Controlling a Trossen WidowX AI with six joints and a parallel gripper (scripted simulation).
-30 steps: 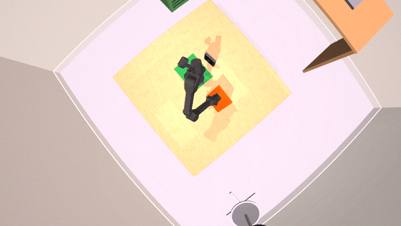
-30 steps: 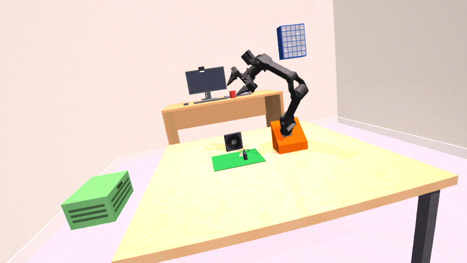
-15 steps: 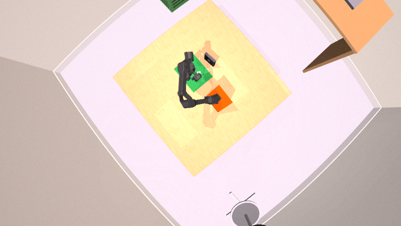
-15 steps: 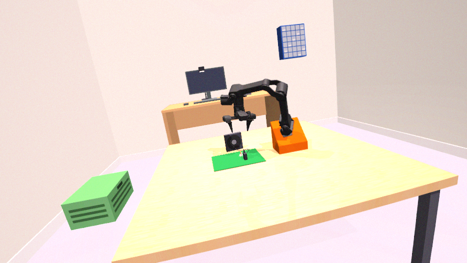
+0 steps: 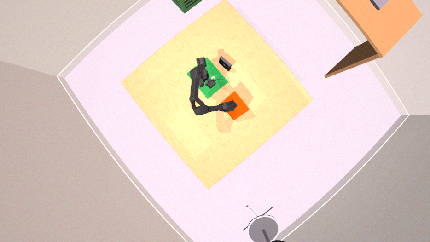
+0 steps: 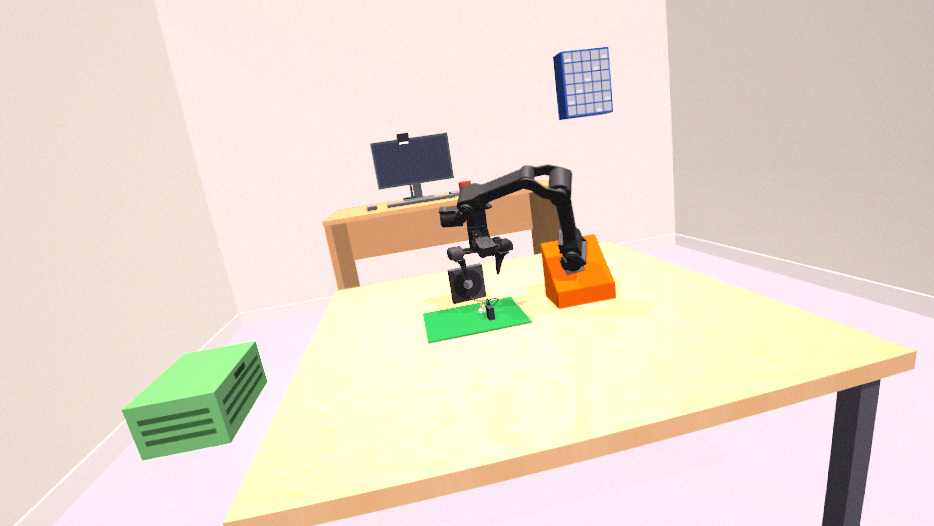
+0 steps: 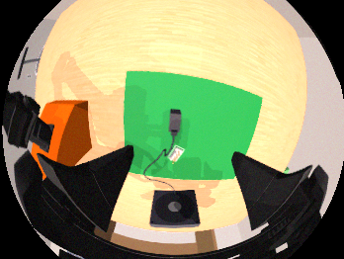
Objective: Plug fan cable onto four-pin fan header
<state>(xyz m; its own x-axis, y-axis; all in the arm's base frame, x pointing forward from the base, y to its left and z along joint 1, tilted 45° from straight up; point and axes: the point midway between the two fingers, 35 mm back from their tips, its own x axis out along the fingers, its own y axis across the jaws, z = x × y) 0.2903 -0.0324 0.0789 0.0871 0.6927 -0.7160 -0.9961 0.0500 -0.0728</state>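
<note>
Right now the dark fan plug is 11 cm below my gripper tip and 1 cm behind it. Also, from my gripper tip: green board: 15 cm below, 4 cm to the right, 4 cm ahead; white four-pin header: 14 cm below, 8 cm to the right; black fan: 22 cm to the right, 8 cm below, 1 cm ahead.
</note>
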